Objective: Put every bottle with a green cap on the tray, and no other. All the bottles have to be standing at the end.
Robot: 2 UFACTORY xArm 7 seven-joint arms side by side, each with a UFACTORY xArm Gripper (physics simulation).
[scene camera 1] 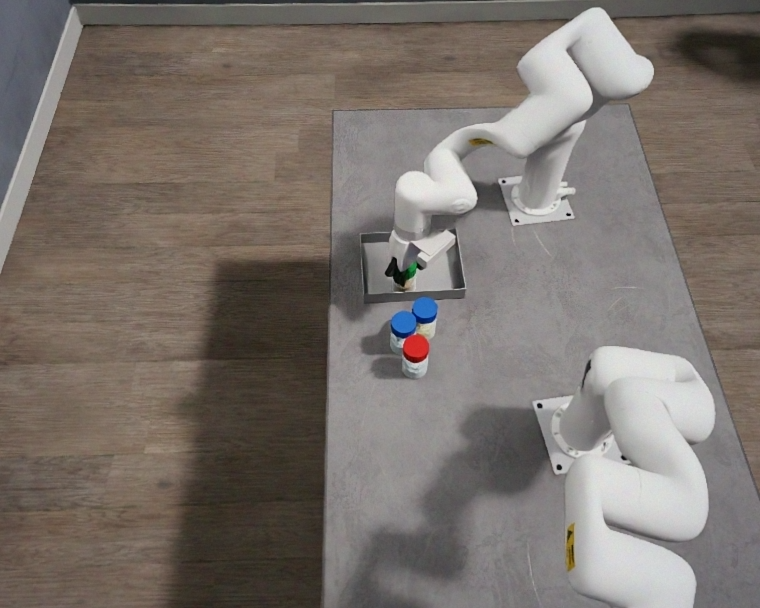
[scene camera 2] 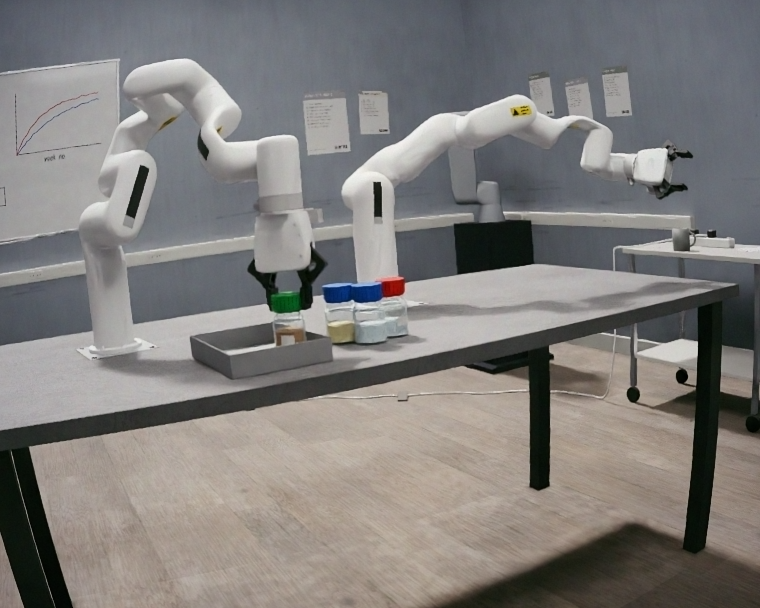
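The green-capped bottle is upright inside the grey tray, near its front wall in scene camera 1; its base is partly hidden. My right gripper points down and is shut on its cap. A blue-capped bottle with yellowish powder, another blue-capped bottle with pale powder and a red-capped bottle stand close together outside the tray. My left gripper is open, raised and far from the bottles; it does not show in scene camera 1.
The grey table carries both arm bases. The three bottles outside stand close to the tray wall, beside the right gripper. A white cart with a mug stands beyond the table's right end in scene camera 2.
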